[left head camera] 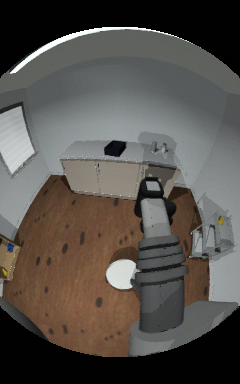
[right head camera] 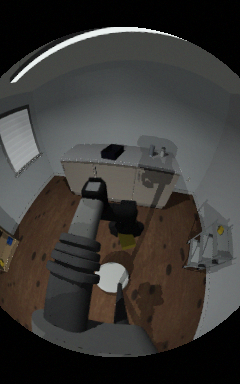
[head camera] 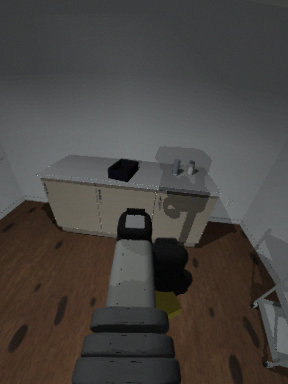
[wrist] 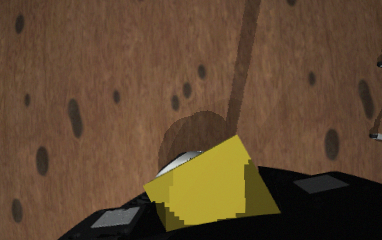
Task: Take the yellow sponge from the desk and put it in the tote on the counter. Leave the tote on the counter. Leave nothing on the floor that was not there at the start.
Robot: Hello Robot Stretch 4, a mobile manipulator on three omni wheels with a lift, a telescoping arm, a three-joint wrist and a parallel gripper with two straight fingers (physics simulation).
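Seen in the pictures: gripper, fingertip midpoint: [right head camera: 124, 235] [head camera: 159, 294] [wrist: 214, 190]; robot's base at its link origin: [left head camera: 122, 273] [right head camera: 111, 276].
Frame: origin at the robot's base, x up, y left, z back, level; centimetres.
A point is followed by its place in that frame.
Observation:
The yellow sponge [head camera: 168, 304] {y -10.2, x 106.9, z -23.4 cm} [right head camera: 127, 242] {y -10.2, x 107.0, z -22.6 cm} [wrist: 212, 182] {y -8.6, x 106.4, z -29.4 cm} is held tilted between the two dark fingers of my gripper [right head camera: 126, 232] {y -8.7, x 102.2, z -27.7 cm} [wrist: 214, 190] {y -8.7, x 102.2, z -27.7 cm}, above the floor. My gripper is shut on it. The arm hides part of the sponge in the head camera view. The black tote [head camera: 123, 170] {y 16.2, x 88.6, z -149.1 cm} [left head camera: 115, 148] {y 14.7, x 87.9, z -149.7 cm} [right head camera: 112, 151] {y 16.1, x 88.5, z -150.1 cm} stands upright on the counter [head camera: 75, 168] {y 68.3, x 88.3, z -148.7 cm} [left head camera: 80, 151] {y 65.4, x 88.3, z -141.4 cm} [right head camera: 80, 154] {y 63.5, x 88.3, z -140.5 cm}, left of its middle. The gripper and sponge are apart from the counter, on the near side of it. The desk does not show clearly in these views.
Two small containers [head camera: 176, 167] {y -38.8, x 98.0, z -143.7 cm} [head camera: 191, 168] {y -56.3, x 96.6, z -147.4 cm} stand on the counter, right of the tote. A grey cart with a yellow thing [left head camera: 221, 220] {y -126.6, x 68.0, z -39.6 cm} [right head camera: 220, 230] {y -125.6, x 67.9, z -39.3 cm} on it stands by the right wall. Part of a wooden shelf unit shows at the far left. Dark spots mark the wooden floor [head camera: 35, 250] {y 120.7, x -2.8, z -106.0 cm}.

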